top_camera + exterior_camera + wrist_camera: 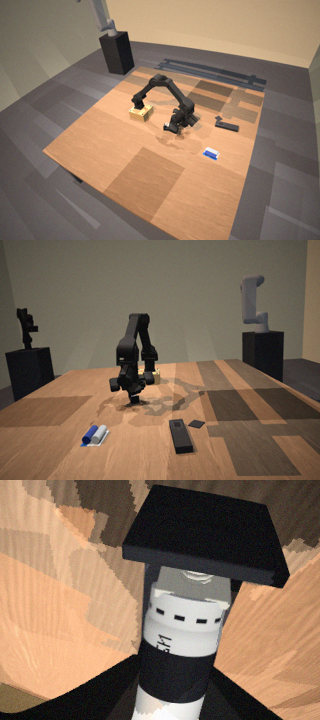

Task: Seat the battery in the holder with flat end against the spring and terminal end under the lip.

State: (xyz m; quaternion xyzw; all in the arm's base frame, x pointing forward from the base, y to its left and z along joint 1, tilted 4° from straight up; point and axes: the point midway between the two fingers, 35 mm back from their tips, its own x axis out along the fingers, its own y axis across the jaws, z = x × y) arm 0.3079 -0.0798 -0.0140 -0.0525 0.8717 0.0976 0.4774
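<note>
My gripper tip is 10 mm below the battery. From my gripper tip the other things lie so: black cover: 300 mm ahead, 220 mm to the left, 20 mm below; card: 320 mm ahead, 100 mm to the right, 10 mm below; grey plate: 40 mm ahead, 10 mm to the left, 10 mm below.
</note>
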